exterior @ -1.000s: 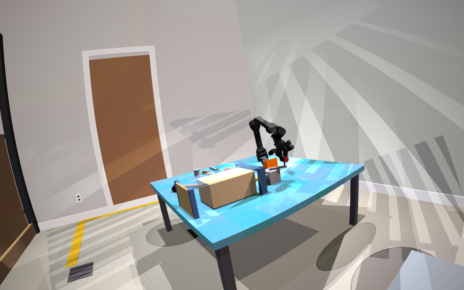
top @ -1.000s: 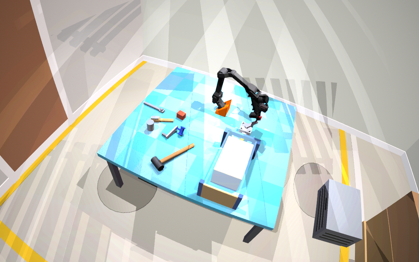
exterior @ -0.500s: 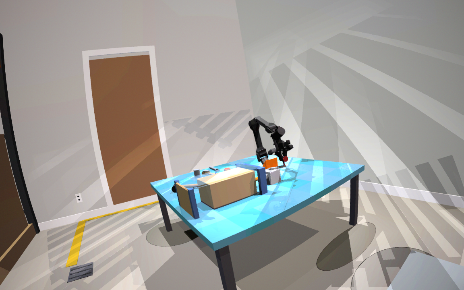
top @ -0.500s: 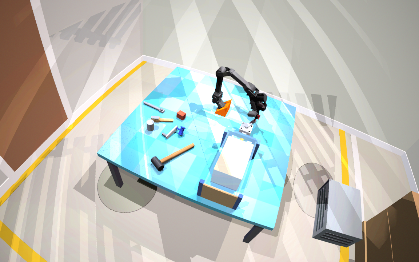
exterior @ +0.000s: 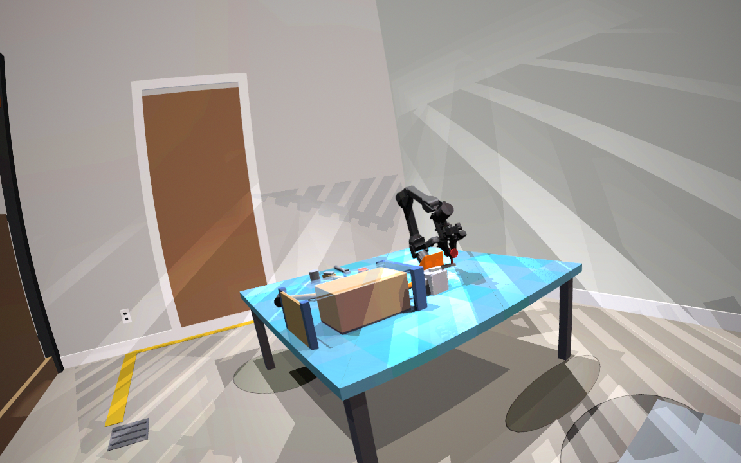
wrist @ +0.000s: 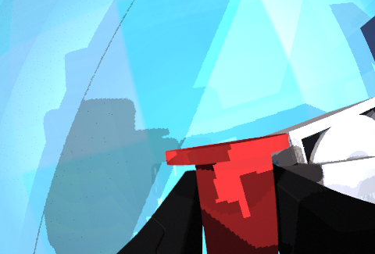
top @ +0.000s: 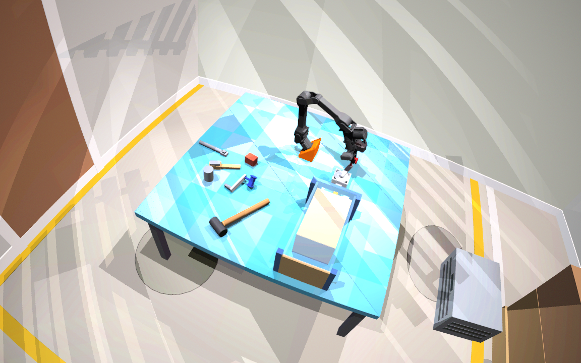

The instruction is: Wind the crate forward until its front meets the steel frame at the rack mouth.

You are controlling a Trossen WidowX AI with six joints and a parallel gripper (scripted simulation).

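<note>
Right now my gripper tip is 30 mm short of the winch handle, 30 mm to the left of it and 30 mm above it. From my gripper tip the other things lie so: clear-panelled cubby: 500 mm ahead, 60 mm to the right, 20 mm below; red knob: 10 mm to the right; grey winch: 80 mm ahead, 50 mm to the right, 100 mm below.
</note>
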